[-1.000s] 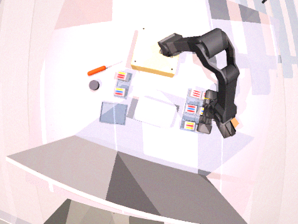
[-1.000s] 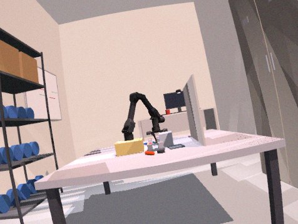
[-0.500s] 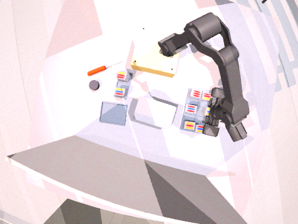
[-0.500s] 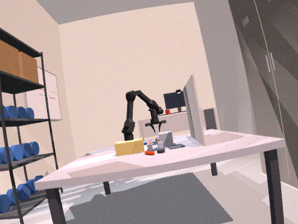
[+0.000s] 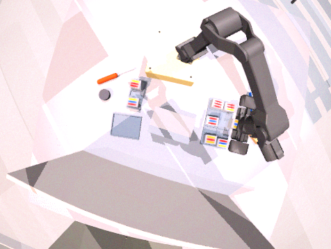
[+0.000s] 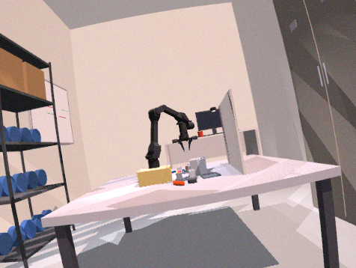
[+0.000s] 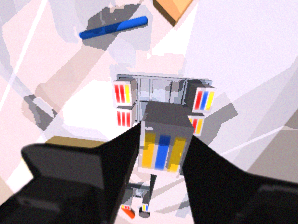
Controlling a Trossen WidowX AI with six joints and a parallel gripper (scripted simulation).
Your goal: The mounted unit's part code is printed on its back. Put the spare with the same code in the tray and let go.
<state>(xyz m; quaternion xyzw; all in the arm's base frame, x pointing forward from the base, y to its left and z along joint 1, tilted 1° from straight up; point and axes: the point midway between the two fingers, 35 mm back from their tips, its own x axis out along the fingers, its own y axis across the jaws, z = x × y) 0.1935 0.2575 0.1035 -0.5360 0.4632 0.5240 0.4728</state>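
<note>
My gripper tip is now 390 mm to the left of the blue-grey tray, 160 mm short of it and 150 mm above it. From my gripper tip the other things lie so: grey spare 20 mm above; then dark round puck 530 mm to the right, 140 mm below, 70 mm ahead; then white upright panel 320 mm ahead, 190 mm to the right, 70 mm above.
</note>
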